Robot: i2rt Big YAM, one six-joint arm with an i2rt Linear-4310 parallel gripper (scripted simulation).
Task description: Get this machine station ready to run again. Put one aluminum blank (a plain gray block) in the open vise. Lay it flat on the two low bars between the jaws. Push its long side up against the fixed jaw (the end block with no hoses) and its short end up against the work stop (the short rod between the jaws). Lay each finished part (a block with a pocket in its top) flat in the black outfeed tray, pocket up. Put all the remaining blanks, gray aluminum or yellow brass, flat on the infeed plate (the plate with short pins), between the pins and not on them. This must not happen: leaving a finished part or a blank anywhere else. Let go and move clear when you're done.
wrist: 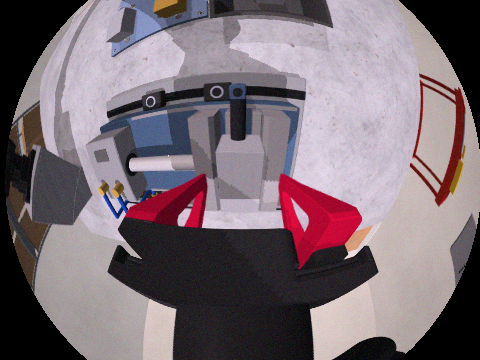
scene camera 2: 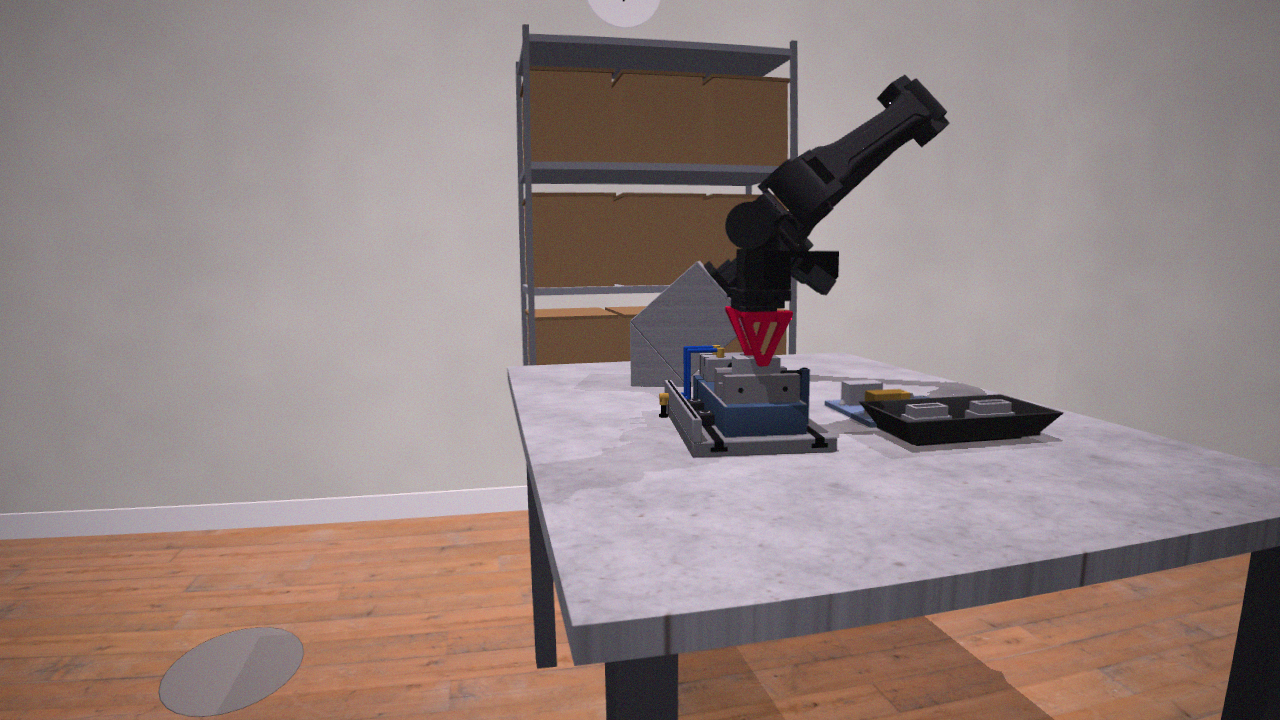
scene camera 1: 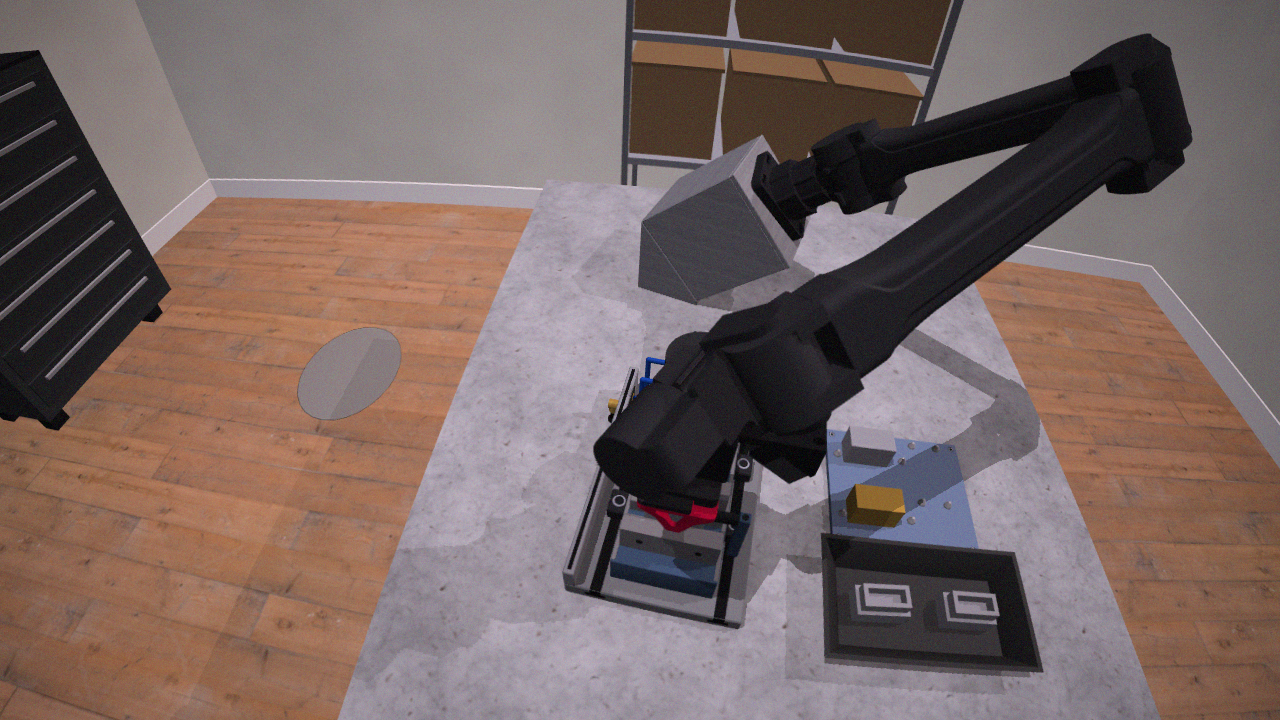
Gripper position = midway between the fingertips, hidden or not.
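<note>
The gripper (scene camera 2: 757,362) appears again at (scene camera 1: 678,502) and at (wrist: 243,180). With it in the scene are a gray aluminum blank (scene camera 1: 867,446) and a gray aluminum blank (scene camera 2: 746,364).
</note>
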